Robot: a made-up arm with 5 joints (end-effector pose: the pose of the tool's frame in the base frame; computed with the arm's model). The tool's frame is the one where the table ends.
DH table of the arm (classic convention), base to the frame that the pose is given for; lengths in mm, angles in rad. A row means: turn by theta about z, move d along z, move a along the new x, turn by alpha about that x. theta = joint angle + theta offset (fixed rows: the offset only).
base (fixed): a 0; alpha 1.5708; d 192; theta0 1.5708
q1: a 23; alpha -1.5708; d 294; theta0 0
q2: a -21; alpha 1.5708; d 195; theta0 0
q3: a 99; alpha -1.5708; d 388; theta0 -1.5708
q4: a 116; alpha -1.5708; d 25; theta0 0
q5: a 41; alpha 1.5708; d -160; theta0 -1.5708
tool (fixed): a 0; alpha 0; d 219; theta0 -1.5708
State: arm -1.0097 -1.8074 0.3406 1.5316 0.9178
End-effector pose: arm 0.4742 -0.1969 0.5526 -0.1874 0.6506 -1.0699
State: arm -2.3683 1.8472 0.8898 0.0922 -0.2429
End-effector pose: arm 0.1490 -0.2621 -0.3426 -0.8667 1.9797 -0.4035
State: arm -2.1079 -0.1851 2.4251 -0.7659 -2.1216
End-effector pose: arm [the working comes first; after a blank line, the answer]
Working (the frame after each row of the table, in the pose's form):
after base (fixed): 0.0000 0.0000 0.1920 1.2092 1.2092 1.2092
after q1: 0.2940 -0.0118 0.1722 -1.5928 1.5928 0.9053
after q2: 0.2901 0.1663 0.0902 -0.4475 1.3500 -0.3715
after q3: 0.6835 0.2343 0.0584 -1.1193 0.8145 1.3214
after q4: 0.7691 0.2920 0.0001 -2.7224 -0.3390 0.9338
after q5: 0.8452 0.2371 0.1360 -1.3666 2.2839 -1.4132

0.9592 0.0948 0.0147 2.2855 -0.5743 1.0058
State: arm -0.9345 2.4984 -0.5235 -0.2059 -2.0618
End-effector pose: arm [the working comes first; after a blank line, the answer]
Working (the frame after each row of the table, in the pose's form):
after base (fixed): 0.0000 0.0000 0.1920 1.2092 1.2092 1.2092
after q1: 0.2940 0.0137 0.1735 -0.7290 0.7290 1.4450
after q2: 0.3066 0.1805 0.2759 0.3500 -2.1244 -0.6996
after q3: 0.0258 0.2733 0.0059 1.3991 0.3421 -1.3590
after q4: 0.0279 0.2093 -0.0940 0.1330 1.2853 -0.6534
after q5: -0.1019 0.3095 -0.1141 -2.2359 -1.5607 -1.2059

0.0118 0.4278 -0.2591 0.4394 2.4712 0.9406
